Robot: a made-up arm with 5 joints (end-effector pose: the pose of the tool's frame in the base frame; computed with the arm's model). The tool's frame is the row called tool. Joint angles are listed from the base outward.
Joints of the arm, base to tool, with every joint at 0 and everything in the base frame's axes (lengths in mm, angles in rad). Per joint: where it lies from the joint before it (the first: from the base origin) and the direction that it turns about. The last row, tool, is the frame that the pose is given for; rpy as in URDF.
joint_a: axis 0 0 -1 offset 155.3 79.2 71.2
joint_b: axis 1 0 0 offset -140.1 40.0 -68.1
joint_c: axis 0 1 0 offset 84.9 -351.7 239.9
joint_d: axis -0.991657 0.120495 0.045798 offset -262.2 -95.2 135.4
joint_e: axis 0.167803 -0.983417 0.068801 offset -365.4 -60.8 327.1
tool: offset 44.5 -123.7 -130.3 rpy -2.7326 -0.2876 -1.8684
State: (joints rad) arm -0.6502 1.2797 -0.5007 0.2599 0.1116
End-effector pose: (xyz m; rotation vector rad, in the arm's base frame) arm -0.1713 -0.6982 -0.4579 -1.4399 1.8233 0.3916
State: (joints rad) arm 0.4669 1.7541 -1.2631 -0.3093 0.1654
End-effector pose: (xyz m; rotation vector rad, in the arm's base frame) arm -0.1002 0.6365 -0.6189 0.9218 1.4110 -0.0916
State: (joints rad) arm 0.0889 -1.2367 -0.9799 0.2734 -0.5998
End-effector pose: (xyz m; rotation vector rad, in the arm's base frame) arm -0.6158 -0.0798 0.5294 0.9574 -1.0648 2.1700
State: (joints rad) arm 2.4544 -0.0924 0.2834 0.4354 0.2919
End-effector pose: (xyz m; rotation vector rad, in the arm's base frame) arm 0.2425 0.6781 0.8340 -0.9712 -2.0796 0.0161
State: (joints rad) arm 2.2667 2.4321 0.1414 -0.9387 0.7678
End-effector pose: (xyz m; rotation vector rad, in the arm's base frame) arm 0.7403 0.3096 -0.8079 0.9776 -0.3920 -0.0905
